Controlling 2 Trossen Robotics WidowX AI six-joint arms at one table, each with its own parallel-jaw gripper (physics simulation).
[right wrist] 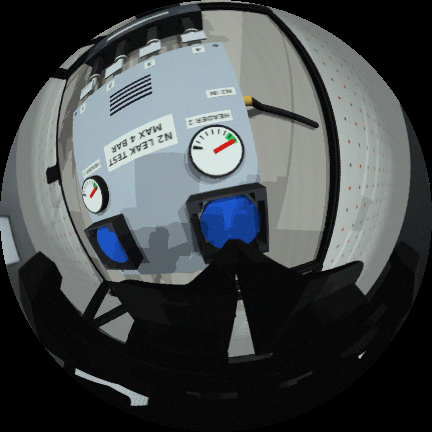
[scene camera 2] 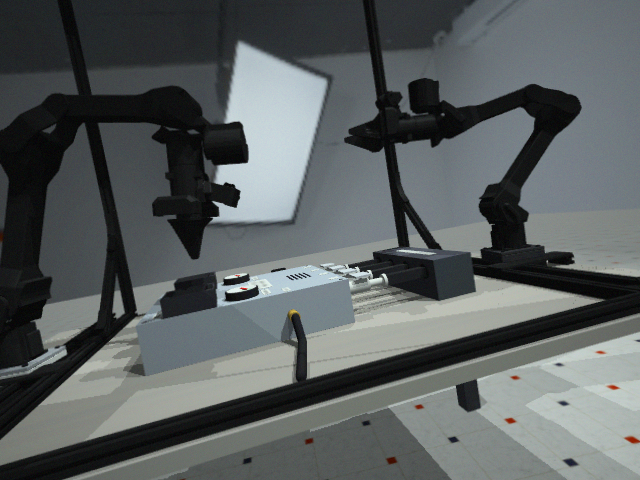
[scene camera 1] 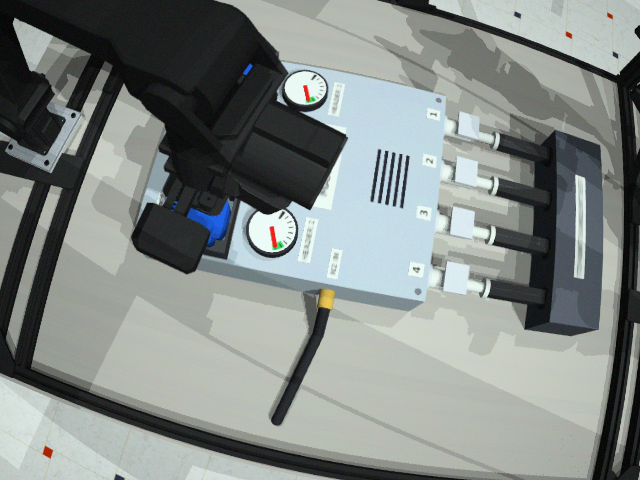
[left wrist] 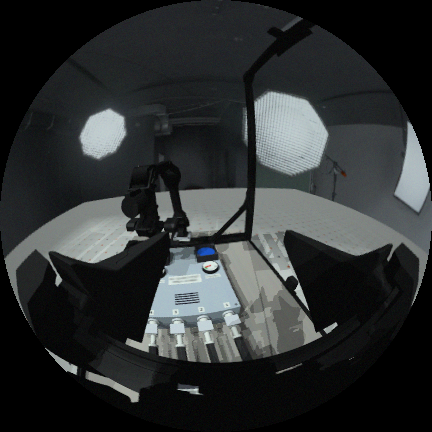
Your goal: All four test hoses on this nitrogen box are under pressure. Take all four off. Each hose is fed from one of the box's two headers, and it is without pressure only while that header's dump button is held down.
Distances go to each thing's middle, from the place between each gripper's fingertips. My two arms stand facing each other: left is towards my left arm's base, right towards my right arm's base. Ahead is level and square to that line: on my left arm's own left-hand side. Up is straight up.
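Scene:
The dark block [scene camera 1: 571, 273] sits 460 mm to the left of my right hand, and it's 110 mm behind that hand and 120 mm below it.
Taking that dark block again, my left gripper is 50 mm short of it, 100 mm to the right of it and 330 mm above it.

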